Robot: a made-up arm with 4 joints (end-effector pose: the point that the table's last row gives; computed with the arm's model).
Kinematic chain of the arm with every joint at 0, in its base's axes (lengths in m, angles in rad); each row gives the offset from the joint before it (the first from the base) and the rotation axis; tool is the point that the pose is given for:
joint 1: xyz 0 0 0.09 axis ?
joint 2: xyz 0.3 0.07 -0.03 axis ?
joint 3: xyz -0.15 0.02 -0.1 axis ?
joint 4: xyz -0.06 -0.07 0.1 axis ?
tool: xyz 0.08 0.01 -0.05
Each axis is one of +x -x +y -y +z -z.
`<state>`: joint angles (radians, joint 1 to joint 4).
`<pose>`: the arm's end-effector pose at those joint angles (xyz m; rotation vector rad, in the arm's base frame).
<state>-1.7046 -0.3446 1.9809 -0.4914</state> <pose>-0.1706 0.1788 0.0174 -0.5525 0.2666 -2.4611</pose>
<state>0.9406 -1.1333 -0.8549 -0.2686</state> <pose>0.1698 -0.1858 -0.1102 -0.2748 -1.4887 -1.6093</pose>
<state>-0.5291 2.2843 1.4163 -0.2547</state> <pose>0.2335 0.2644 0.1436 1.1233 2.0470 0.7591</pose>
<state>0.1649 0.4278 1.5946 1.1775</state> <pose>0.1813 -0.0140 0.0119 -0.5225 1.2424 1.4831</pose>
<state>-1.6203 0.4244 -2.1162 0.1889</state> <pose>-0.1174 0.0801 0.0864 -0.3618 0.0568 -0.5246</pose>
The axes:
joint 1: -z
joint 2: +y
joint 3: +z
joint 4: +y

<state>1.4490 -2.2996 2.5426 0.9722</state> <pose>0.1577 -0.4006 0.0708 -2.4206 1.4383 -0.5818</pose>
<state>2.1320 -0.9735 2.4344 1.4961</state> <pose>-0.1292 -0.3334 -0.0135 -0.8724 2.0398 -0.3569</pose>
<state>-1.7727 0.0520 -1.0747 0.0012</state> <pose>-0.0639 0.0935 0.0200 -0.0529 0.0089 0.6978</pose>
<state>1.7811 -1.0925 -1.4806 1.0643</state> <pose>0.0866 -0.3093 -0.1748 1.0135 -1.2986 -2.1460</pose>
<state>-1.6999 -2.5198 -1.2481 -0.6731</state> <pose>-0.0970 0.4444 -0.0631 2.4956 -0.5043 -0.6756</pose>
